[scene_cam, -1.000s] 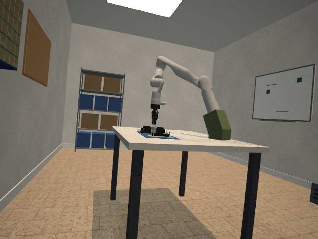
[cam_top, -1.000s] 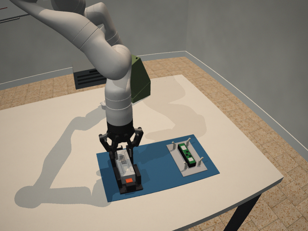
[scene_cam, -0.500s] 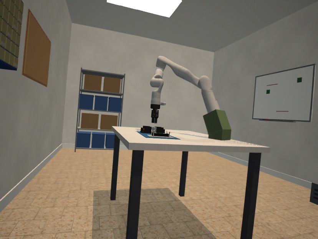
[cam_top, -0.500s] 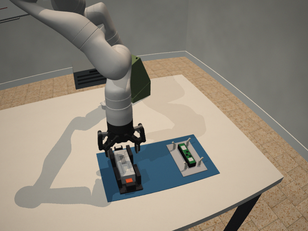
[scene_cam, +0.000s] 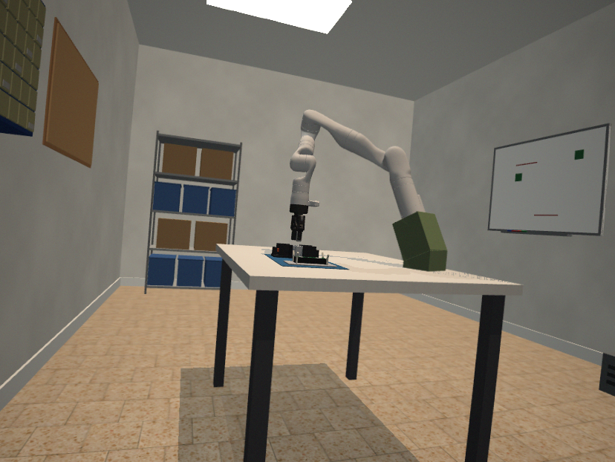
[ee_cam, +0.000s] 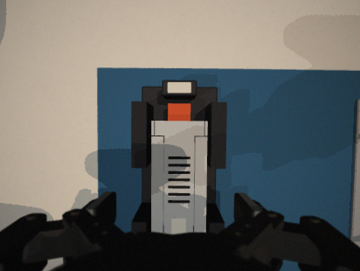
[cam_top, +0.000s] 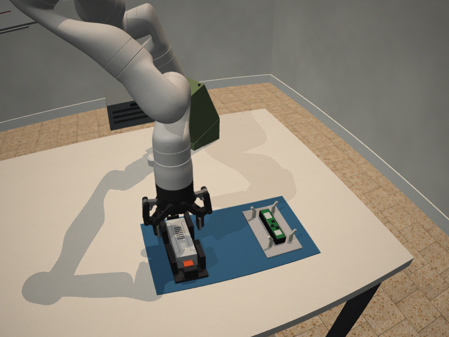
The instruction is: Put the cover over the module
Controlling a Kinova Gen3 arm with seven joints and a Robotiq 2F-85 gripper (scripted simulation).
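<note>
The grey cover lies 5 cm below my hand.
</note>
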